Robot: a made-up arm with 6 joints. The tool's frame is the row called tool. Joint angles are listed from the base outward.
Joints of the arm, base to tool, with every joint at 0 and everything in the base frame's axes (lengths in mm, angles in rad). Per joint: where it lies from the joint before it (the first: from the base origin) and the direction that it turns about. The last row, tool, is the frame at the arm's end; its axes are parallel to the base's.
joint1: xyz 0 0 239 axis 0 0 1
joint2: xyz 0 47 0 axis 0 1 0
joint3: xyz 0 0 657 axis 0 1 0
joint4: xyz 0 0 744 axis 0 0 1
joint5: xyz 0 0 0 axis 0 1 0
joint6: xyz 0 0 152 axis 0 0 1
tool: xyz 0 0 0
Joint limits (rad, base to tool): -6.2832..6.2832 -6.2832..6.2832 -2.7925..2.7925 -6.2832..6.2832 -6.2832..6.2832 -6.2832..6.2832
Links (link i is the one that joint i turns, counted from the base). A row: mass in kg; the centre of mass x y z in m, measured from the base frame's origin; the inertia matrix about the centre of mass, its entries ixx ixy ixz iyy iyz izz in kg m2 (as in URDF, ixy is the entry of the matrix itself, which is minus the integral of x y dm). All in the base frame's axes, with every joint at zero. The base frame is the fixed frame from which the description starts. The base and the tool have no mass.
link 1: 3.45; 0.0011 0.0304 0.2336; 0.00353 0 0 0.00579 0 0.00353
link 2: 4.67; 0.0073 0.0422 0.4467; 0.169 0 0 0.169 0 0.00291
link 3: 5.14; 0.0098 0.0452 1.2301; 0.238 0 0 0.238 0 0.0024
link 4: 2.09; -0.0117 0.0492 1.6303; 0.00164 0 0 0.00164 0 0.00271
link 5: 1.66; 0.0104 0.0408 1.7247; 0.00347 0 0 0.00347 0 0.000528
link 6: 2.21; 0.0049 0.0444 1.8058; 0.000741 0 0 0.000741 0 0.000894
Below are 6 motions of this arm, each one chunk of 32 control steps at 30 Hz.
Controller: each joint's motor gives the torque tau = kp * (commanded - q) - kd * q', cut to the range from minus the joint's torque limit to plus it. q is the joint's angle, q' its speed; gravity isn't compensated. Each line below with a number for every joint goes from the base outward.
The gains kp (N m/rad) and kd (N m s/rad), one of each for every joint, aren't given. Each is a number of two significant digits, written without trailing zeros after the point. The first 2 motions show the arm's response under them.
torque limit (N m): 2.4 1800 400 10 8.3 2.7
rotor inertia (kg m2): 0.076 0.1 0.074 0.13 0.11 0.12
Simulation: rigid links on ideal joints. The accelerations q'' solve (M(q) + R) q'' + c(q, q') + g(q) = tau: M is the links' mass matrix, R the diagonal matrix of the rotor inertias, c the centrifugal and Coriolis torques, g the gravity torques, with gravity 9.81 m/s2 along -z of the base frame. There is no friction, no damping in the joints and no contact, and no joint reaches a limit. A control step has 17 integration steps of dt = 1/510 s. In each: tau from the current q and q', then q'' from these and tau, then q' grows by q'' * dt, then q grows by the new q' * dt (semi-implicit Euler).
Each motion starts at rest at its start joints. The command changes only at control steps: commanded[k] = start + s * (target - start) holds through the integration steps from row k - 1 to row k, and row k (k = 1, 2, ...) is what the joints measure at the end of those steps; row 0 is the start. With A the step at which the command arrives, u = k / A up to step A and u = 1 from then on. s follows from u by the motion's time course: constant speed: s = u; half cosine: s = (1 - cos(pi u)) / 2; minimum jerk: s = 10 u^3 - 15 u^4 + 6 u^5; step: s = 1 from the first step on.
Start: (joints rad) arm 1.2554 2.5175 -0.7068 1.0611 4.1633 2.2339
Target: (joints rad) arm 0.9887 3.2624 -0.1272 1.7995 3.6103 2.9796
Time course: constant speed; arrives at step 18
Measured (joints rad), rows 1 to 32:
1: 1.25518 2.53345 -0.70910 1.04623 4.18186 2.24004
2: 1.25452 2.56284 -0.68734 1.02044 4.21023 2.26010
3: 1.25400 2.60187 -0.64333 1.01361 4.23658 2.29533
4: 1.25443 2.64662 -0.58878 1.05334 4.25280 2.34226
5: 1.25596 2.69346 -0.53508 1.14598 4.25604 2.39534
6: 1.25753 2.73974 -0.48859 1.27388 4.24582 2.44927
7: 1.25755 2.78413 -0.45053 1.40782 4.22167 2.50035
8: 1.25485 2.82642 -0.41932 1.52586 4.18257 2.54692
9: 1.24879 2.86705 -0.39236 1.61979 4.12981 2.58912
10: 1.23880 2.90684 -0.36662 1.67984 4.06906 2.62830
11: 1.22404 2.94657 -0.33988 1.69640 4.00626 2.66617
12: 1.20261 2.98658 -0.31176 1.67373 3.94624 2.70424
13: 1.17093 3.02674 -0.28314 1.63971 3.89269 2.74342
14: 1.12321 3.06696 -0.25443 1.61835 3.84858 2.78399
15: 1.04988 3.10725 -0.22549 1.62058 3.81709 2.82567
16: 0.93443 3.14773 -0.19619 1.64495 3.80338 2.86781
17: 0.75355 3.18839 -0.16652 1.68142 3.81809 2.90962
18: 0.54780 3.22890 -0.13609 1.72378 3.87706 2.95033
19: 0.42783 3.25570 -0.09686 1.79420 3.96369 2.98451
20: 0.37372 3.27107 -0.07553 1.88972 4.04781 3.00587
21: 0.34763 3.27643 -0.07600 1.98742 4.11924 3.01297
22: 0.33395 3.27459 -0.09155 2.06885 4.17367 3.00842
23: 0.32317 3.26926 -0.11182 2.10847 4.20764 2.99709
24: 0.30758 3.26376 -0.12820 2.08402 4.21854 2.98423
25: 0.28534 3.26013 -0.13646 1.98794 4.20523 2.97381
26: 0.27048 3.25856 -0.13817 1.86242 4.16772 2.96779
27: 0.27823 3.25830 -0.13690 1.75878 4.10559 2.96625
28: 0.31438 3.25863 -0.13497 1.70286 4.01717 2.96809
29: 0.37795 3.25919 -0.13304 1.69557 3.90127 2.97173
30: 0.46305 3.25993 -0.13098 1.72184 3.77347 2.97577
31: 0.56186 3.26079 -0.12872 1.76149 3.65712 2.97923
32: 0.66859 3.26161 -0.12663 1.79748 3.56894 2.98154
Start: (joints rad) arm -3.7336 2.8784 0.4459 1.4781 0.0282 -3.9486
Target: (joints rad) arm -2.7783 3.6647 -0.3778 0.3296 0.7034 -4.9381
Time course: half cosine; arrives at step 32
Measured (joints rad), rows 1 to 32:
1: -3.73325 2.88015 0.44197 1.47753 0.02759 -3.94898
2: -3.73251 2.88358 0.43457 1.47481 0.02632 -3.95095
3: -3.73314 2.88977 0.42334 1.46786 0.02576 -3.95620
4: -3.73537 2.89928 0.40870 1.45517 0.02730 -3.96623
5: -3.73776 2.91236 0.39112 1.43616 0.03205 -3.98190
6: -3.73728 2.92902 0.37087 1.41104 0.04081 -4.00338
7: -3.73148 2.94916 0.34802 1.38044 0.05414 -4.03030
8: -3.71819 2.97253 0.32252 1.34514 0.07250 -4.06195
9: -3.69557 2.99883 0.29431 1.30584 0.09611 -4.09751
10: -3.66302 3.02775 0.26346 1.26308 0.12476 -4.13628
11: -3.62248 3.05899 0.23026 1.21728 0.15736 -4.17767
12: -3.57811 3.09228 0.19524 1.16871 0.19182 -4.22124
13: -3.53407 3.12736 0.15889 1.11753 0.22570 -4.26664
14: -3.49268 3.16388 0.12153 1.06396 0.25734 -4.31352
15: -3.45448 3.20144 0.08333 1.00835 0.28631 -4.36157
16: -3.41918 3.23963 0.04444 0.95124 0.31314 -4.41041
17: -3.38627 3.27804 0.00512 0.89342 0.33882 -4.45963
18: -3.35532 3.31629 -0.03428 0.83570 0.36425 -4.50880
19: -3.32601 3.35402 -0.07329 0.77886 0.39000 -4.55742
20: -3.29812 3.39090 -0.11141 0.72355 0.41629 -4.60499
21: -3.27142 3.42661 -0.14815 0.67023 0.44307 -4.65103
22: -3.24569 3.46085 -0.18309 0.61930 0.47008 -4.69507
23: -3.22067 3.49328 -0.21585 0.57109 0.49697 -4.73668
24: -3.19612 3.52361 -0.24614 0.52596 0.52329 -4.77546
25: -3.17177 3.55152 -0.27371 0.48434 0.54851 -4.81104
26: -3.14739 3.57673 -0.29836 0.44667 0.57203 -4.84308
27: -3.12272 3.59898 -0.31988 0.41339 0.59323 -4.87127
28: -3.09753 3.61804 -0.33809 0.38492 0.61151 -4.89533
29: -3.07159 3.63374 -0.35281 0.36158 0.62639 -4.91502
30: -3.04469 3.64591 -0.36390 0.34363 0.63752 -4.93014
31: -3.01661 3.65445 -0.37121 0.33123 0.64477 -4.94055
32: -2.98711 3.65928 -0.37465 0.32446 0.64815 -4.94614
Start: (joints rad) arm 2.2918 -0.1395 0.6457 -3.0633 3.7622 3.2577
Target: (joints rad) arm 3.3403 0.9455 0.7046 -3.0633 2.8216 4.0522
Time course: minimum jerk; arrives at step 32
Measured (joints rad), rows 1 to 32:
1: 2.29298 -0.13980 0.65020 -3.06395 3.75637 3.25776
2: 2.29598 -0.13797 0.65507 -3.06533 3.74397 3.25812
3: 2.29981 -0.13394 0.65757 -3.06650 3.73129 3.25940
4: 2.30478 -0.12714 0.65706 -3.06731 3.71905 3.26256
5: 2.31197 -0.11656 0.65460 -3.06800 3.70417 3.26871
6: 2.32236 -0.10110 0.65188 -3.06875 3.68302 3.27890
7: 2.33621 -0.07987 0.65032 -3.06950 3.65401 3.29388
8: 2.35284 -0.05232 0.65064 -3.07000 3.61849 3.31404
9: 2.37104 -0.01833 0.65282 -3.07001 3.57996 3.33940
10: 2.38963 0.02188 0.65647 -3.06950 3.54246 3.36968
11: 2.40756 0.06783 0.66111 -3.06857 3.50900 3.40439
12: 2.42413 0.11890 0.66639 -3.06740 3.48072 3.44293
13: 2.43902 0.17436 0.67212 -3.06624 3.45686 3.48468
14: 2.45217 0.23341 0.67823 -3.06533 3.43551 3.52897
15: 2.46371 0.29516 0.68468 -3.06481 3.41444 3.57517
16: 2.47382 0.35868 0.69135 -3.06469 3.39178 3.62260
17: 2.48272 0.42297 0.69810 -3.06489 3.36635 3.67058
18: 2.49059 0.48700 0.70474 -3.06526 3.33780 3.71838
19: 2.49762 0.54976 0.71110 -3.06570 3.30642 3.76529
20: 2.50396 0.61027 0.71706 -3.06609 3.27298 3.81055
21: 2.50976 0.66762 0.72250 -3.06639 3.23857 3.85346
22: 2.51514 0.72100 0.72738 -3.06657 3.20440 3.89336
23: 2.52019 0.76969 0.73164 -3.06665 3.17165 3.92966
24: 2.52501 0.81308 0.73525 -3.06664 3.14137 3.96186
25: 2.52967 0.85074 0.73817 -3.06657 3.11437 3.98960
26: 2.53424 0.88236 0.74034 -3.06646 3.09114 4.01263
27: 2.53877 0.90785 0.74172 -3.06632 3.07179 4.03087
28: 2.54331 0.92732 0.74225 -3.06617 3.05604 4.04439
29: 2.54791 0.94111 0.74193 -3.06600 3.04323 4.05344
30: 2.55260 0.94984 0.74073 -3.06581 3.03236 4.05847
31: 2.55742 0.95438 0.73869 -3.06560 3.02214 4.06013
32: 2.56240 0.95594 0.73586 -3.06536 3.01101 4.05929

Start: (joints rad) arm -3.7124 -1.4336 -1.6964 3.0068 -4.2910 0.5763
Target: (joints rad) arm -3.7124 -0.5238 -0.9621 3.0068 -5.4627 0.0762
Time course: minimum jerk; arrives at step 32
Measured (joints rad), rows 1 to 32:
1: -3.71233 -1.43620 -1.69431 3.00670 -4.30022 0.57629
2: -3.71213 -1.43699 -1.69369 3.00657 -4.33178 0.57614
3: -3.71199 -1.43522 -1.69354 3.00696 -4.37768 0.57545
4: -3.71219 -1.43037 -1.69166 3.00835 -4.42982 0.57361
5: -3.71290 -1.42167 -1.68616 3.01078 -4.48176 0.56990
6: -3.71422 -1.40847 -1.67583 3.01383 -4.52919 0.56366
7: -3.71608 -1.39032 -1.66026 3.01681 -4.57042 0.55438
8: -3.71833 -1.36705 -1.63968 3.01906 -4.60630 0.54177
9: -3.72079 -1.33868 -1.61466 3.02022 -4.63962 0.52581
10: -3.72332 -1.30545 -1.58581 3.02030 -4.67404 0.50666
11: -3.72580 -1.26770 -1.55366 3.01963 -4.71303 0.48463
12: -3.72816 -1.22589 -1.51863 3.01867 -4.75903 0.46014
13: -3.73035 -1.18057 -1.48107 3.01783 -4.81296 0.43361
14: -3.73232 -1.13234 -1.44138 3.01731 -4.87410 0.40550
15: -3.73402 -1.08186 -1.39996 3.01710 -4.94036 0.37623
16: -3.73540 -1.02983 -1.35729 3.01698 -5.00874 0.34624
17: -3.73642 -0.97700 -1.31396 3.01666 -5.07600 0.31597
18: -3.73704 -0.92413 -1.27061 3.01590 -5.13924 0.28586
19: -3.73724 -0.87202 -1.22796 3.01462 -5.19633 0.25636
20: -3.73704 -0.82147 -1.18678 3.01290 -5.24620 0.22793
21: -3.73647 -0.77330 -1.14786 3.01099 -5.28869 0.20101
22: -3.73556 -0.72825 -1.11189 3.00917 -5.32432 0.17603
23: -3.73440 -0.68701 -1.07948 3.00770 -5.35397 0.15334
24: -3.73303 -0.65016 -1.05110 3.00672 -5.37856 0.13326
25: -3.73153 -0.61814 -1.02707 3.00626 -5.39882 0.11602
26: -3.72995 -0.59123 -1.00759 3.00626 -5.41517 0.10174
27: -3.72836 -0.56956 -0.99271 3.00660 -5.42775 0.09046
28: -3.72679 -0.55306 -0.98235 3.00717 -5.43640 0.08214
29: -3.72528 -0.54145 -0.97628 3.00790 -5.44080 0.07660
30: -3.72384 -0.53423 -0.97413 3.00878 -5.44059 0.07356
31: -3.72245 -0.53066 -0.97530 3.00987 -5.43549 0.07262
32: -3.72112 -0.52973 -0.97898 3.01126 -5.42546 0.07324

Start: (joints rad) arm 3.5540 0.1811 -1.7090 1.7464 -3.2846 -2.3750
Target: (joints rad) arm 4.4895 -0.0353 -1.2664 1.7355 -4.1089 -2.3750
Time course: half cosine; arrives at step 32
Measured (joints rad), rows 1 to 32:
1: 3.55393 0.18051 -1.71559 1.74699 -3.28521 -2.37513
2: 3.55397 0.17806 -1.72577 1.74914 -3.28946 -2.37580
3: 3.55470 0.17463 -1.73075 1.75263 -3.30049 -2.37708
4: 3.55639 0.17095 -1.72725 1.75655 -3.31843 -2.37857
5: 3.55898 0.16710 -1.71652 1.75981 -3.34108 -2.37973
6: 3.56237 0.16278 -1.70186 1.76167 -3.36571 -2.38019
7: 3.56653 0.15763 -1.68615 1.76207 -3.39052 -2.37990
8: 3.57146 0.15143 -1.67068 1.76171 -3.41508 -2.37913
9: 3.57719 0.14419 -1.65534 1.76159 -3.44011 -2.37825
10: 3.58379 0.13607 -1.63932 1.76246 -3.46692 -2.37759
11: 3.59136 0.12725 -1.62193 1.76448 -3.49665 -2.37730
12: 3.59990 0.11793 -1.60294 1.76730 -3.52983 -2.37734
13: 3.60934 0.10822 -1.58256 1.77031 -3.56630 -2.37760
14: 3.61958 0.09818 -1.56127 1.77304 -3.60541 -2.37791
15: 3.63048 0.08788 -1.53953 1.77530 -3.64624 -2.37814
16: 3.64192 0.07738 -1.51768 1.77721 -3.68790 -2.37824
17: 3.65383 0.06678 -1.49593 1.77899 -3.72961 -2.37822
18: 3.66613 0.05618 -1.47443 1.78085 -3.77077 -2.37811
19: 3.67880 0.04569 -1.45331 1.78287 -3.81092 -2.37798
20: 3.69183 0.03543 -1.43271 1.78495 -3.84971 -2.37787
21: 3.70520 0.02551 -1.41284 1.78696 -3.88687 -2.37779
22: 3.71892 0.01601 -1.39389 1.78875 -3.92215 -2.37775
23: 3.73301 0.00702 -1.37607 1.79024 -3.95536 -2.37775
24: 3.74747 -0.00137 -1.35955 1.79144 -3.98625 -2.37775
25: 3.76232 -0.00908 -1.34451 1.79239 -4.01463 -2.37776
26: 3.77758 -0.01604 -1.33109 1.79317 -4.04026 -2.37776
27: 3.79328 -0.02218 -1.31941 1.79383 -4.06290 -2.37774
28: 3.80945 -0.02745 -1.30958 1.79442 -4.08234 -2.37772
29: 3.82611 -0.03179 -1.30170 1.79495 -4.09834 -2.37770
30: 3.84330 -0.03516 -1.29584 1.79544 -4.11074 -2.37768
31: 3.86106 -0.03752 -1.29206 1.79586 -4.11939 -2.37766
32: 3.87942 -0.03887 -1.29039 1.79622 -4.12418 -2.37766

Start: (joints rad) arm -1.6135 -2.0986 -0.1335 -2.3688 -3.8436 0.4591
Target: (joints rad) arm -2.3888 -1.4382 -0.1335 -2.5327 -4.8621 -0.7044
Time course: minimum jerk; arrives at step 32
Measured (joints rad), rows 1 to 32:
1: -1.61361 -2.10022 -0.13645 -2.36944 -3.85025 0.45899
2: -1.61396 -2.10238 -0.14489 -2.37385 -3.87125 0.45823
3: -1.61456 -2.10354 -0.15413 -2.38394 -3.90668 0.45581
4: -1.61535 -2.10215 -0.16127 -2.39863 -3.95302 0.45040
5: -1.61625 -2.09714 -0.16522 -2.41486 -4.00397 0.44058
6: -1.61719 -2.08800 -0.16626 -2.42930 -4.05280 0.42504
7: -1.61819 -2.07465 -0.16536 -2.43969 -4.09460 0.40279
8: -1.61928 -2.05725 -0.16356 -2.44547 -4.12752 0.37326
9: -1.62053 -2.03608 -0.16168 -2.44773 -4.15286 0.33632
10: -1.62195 -2.01142 -0.16014 -2.44851 -4.17414 0.29224
11: -1.62352 -1.98358 -0.15904 -2.44996 -4.19587 0.24159
12: -1.62525 -1.95287 -0.15828 -2.45363 -4.22232 0.18518
13: -1.62711 -1.91964 -0.15769 -2.46008 -4.25649 0.12393
14: -1.62909 -1.88433 -0.15715 -2.46900 -4.29964 0.05884
15: -1.63115 -1.84740 -0.15655 -2.47953 -4.35118 -0.00904
16: -1.63325 -1.80940 -0.15586 -2.49063 -4.40910 -0.07866
17: -1.63537 -1.77088 -0.15505 -2.50134 -4.47046 -0.14894
18: -1.63749 -1.73244 -0.15410 -2.51101 -4.53209 -0.21882
19: -1.63964 -1.69465 -0.15300 -2.51922 -4.59106 -0.28721
20: -1.64182 -1.65809 -0.15175 -2.52585 -4.64512 -0.35306
21: -1.64408 -1.62330 -0.15041 -2.53095 -4.69286 -0.41535
22: -1.64642 -1.59081 -0.14906 -2.53477 -4.73373 -0.47315
23: -1.64889 -1.56109 -0.14783 -2.53759 -4.76786 -0.52564
24: -1.65148 -1.53456 -0.14682 -2.53980 -4.79584 -0.57216
25: -1.65422 -1.51151 -0.14614 -2.54171 -4.81844 -0.61218
26: -1.65710 -1.49217 -0.14586 -2.54362 -4.83640 -0.64541
27: -1.66013 -1.47660 -0.14602 -2.54570 -4.85031 -0.67172
28: -1.66332 -1.46476 -0.14662 -2.54805 -4.86057 -0.69124
29: -1.66667 -1.45641 -0.14767 -2.55068 -4.86740 -0.70433
30: -1.67018 -1.45119 -0.14918 -2.55362 -4.87098 -0.71164
31: -1.67385 -1.44856 -0.15115 -2.55688 -4.87153 -0.71412
32: -1.67767 -1.44778 -0.15361 -2.56059 -4.86948 -0.71302

